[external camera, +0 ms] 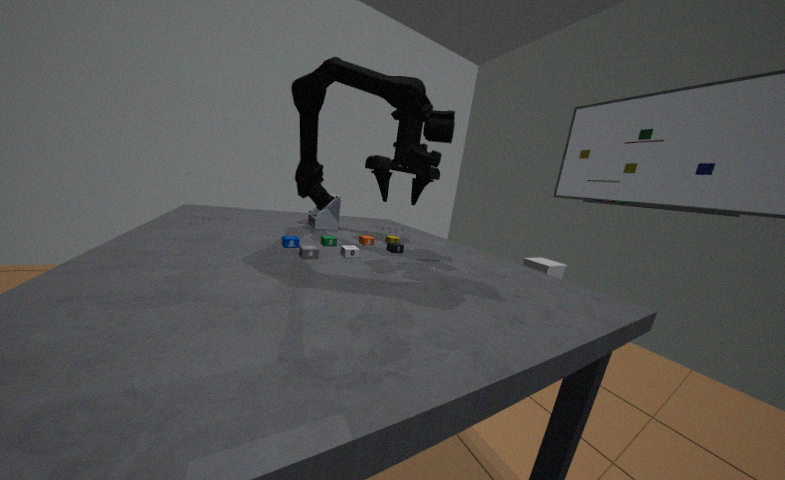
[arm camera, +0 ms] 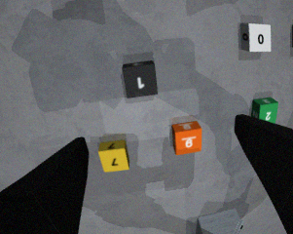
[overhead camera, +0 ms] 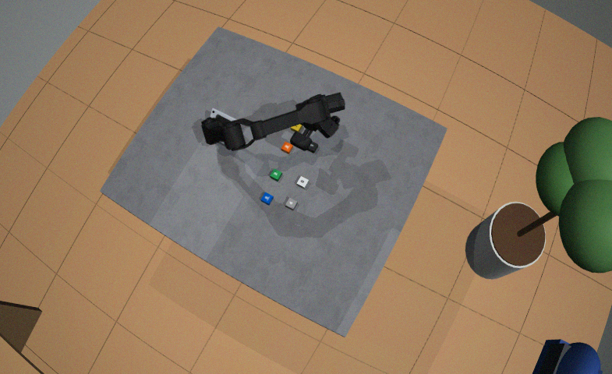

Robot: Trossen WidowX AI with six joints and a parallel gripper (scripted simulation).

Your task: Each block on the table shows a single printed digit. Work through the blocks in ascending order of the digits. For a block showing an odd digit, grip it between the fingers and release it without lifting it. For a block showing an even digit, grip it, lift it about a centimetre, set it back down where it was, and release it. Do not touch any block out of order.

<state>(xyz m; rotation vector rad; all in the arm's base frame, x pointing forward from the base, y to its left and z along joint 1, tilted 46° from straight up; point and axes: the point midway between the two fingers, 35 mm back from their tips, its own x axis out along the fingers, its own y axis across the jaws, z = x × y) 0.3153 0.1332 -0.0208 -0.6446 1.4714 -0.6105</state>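
The white block marked 0 is 4 cm ahead of my gripper tip, 13 cm to the right of it and 12 cm below it. From my gripper tip the other things lie so: black block 1 cm to the left, 12 cm below; then orange block 8 cm behind, 4 cm to the right, 12 cm below; then yellow block 9 cm behind, 5 cm to the left, 12 cm below.
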